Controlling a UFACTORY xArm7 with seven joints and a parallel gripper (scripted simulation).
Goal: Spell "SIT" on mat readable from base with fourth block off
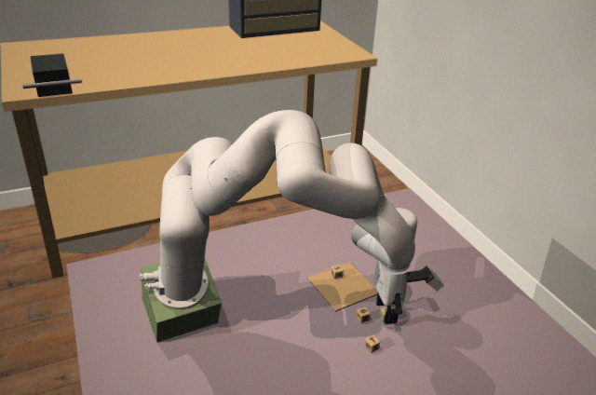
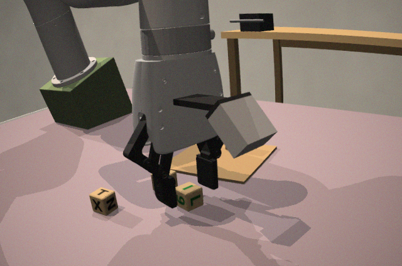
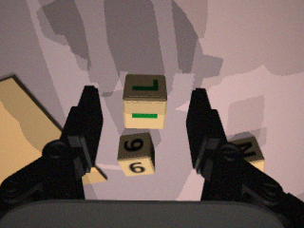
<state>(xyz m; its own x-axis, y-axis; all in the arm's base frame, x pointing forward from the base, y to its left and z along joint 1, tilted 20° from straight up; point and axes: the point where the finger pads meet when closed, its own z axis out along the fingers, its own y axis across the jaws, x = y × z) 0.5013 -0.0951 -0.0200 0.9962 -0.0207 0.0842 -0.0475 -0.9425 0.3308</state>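
The tan mat is 130 mm to the left of my hand, 70 mm behind it and 30 mm below it. Also, from my hand: wooden block 80 mm to the right, 70 mm behind, 20 mm below.
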